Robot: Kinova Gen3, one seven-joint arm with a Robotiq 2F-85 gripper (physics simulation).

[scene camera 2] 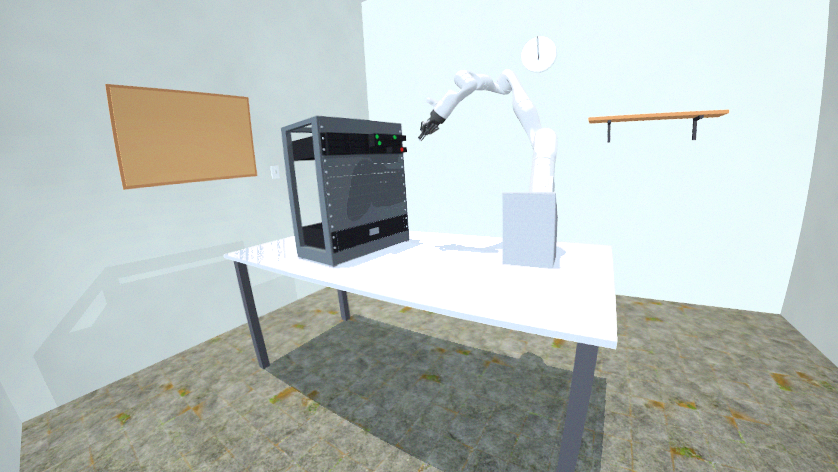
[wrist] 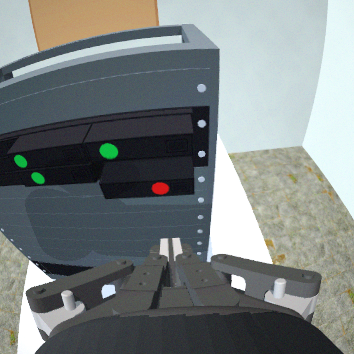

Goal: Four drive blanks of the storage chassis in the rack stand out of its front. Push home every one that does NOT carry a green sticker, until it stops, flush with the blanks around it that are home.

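Pixels of known places: gripper, fingertip midpoint: [scene camera 2: 419, 140] [wrist: 170, 250]; arm's base, origin of the base link: [scene camera 2: 540, 201].
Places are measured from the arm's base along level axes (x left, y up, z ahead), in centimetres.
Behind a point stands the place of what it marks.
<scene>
The storage chassis [scene camera 2: 345, 144] {x 24.5, y 26.4, z 72.3 cm} [wrist: 204, 140] {x -12.3, y 26.4, z 69.7 cm} sits high in the grey rack [scene camera 2: 360, 121] {x 13.7, y 36.7, z 72.7 cm} [wrist: 120, 80] {x -3.6, y 35.0, z 70.6 cm}. A black blank with a red sticker [scene camera 2: 402, 150] {x -6.5, y 23.4, z 65.2 cm} [wrist: 130, 190] {x -2.8, y 23.7, z 65.7 cm} stands out at the lower right. Above it, a green-stickered blank [wrist: 140, 145] {x -5.0, y 29.9, z 65.5 cm} stands out. To the left, an upper green-stickered blank [wrist: 55, 152] {x 4.3, y 30.1, z 66.5 cm} stands out, and a lower green-stickered blank [wrist: 65, 175] {x 4.4, y 26.7, z 66.5 cm} seems to stand out less. My gripper [scene camera 2: 421, 138] {x -6.5, y 27.5, z 55.4 cm} [wrist: 170, 250] {x -6.5, y 27.5, z 55.4 cm} is shut and empty. It is in front of the rack's right side, apart from the blanks; in the wrist view its tips show below the red-stickered blank.
The rack stands on a white table [scene camera 2: 457, 293] {x 38.4, y -24.0, z 17.5 cm} [wrist: 232, 195] {x -32.0, y -24.0, z 102.2 cm}. The arm's grey pedestal [scene camera 2: 527, 228] {x 6.0, y -9.3, z 3.4 cm} stands to the right. Another black unit [scene camera 2: 351, 235] {x 24.9, y -12.3, z 73.7 cm} is low in the rack. A cork board [scene camera 2: 184, 137] [wrist: 95, 20] and a shelf [scene camera 2: 656, 116] are on the walls.
</scene>
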